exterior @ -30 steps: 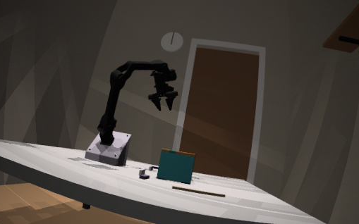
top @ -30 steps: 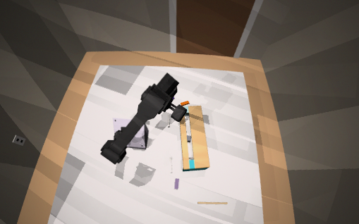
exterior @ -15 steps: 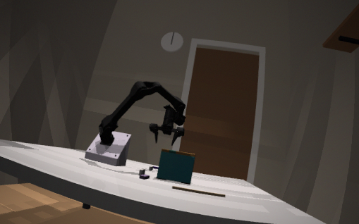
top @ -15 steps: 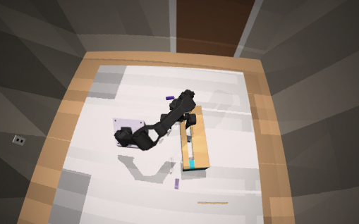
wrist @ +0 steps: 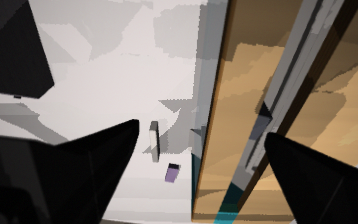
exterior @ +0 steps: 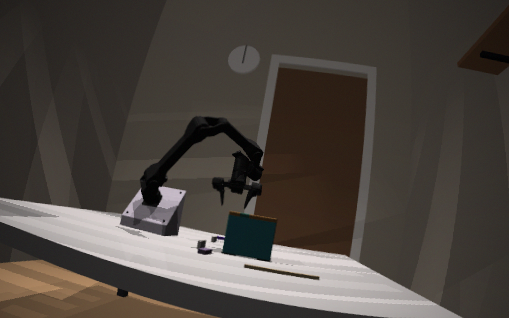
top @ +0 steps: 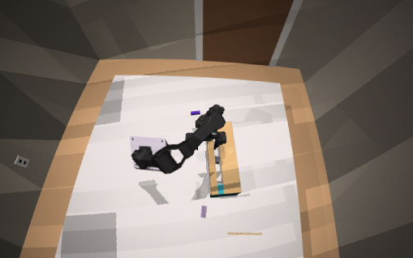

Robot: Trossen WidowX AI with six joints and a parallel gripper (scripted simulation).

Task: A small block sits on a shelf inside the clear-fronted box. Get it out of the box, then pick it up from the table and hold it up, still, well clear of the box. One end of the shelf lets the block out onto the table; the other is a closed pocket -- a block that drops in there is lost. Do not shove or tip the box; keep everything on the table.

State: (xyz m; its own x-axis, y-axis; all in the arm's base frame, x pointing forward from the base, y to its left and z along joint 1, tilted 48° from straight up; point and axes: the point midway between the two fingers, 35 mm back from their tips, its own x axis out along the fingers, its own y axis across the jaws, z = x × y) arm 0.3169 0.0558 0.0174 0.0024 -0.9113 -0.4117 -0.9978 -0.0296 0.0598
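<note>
The box is 9 cm below my gripper tip, 4 cm ahead of it and 2 cm to the right of it. Also, from my gripper tip: light purple block: 29 cm to the right, 14 cm below; dark grey block: 6 cm below, 6 cm ahead, 3 cm to the right; orange block: 26 cm to the left, 14 cm below, 4 cm ahead.
</note>
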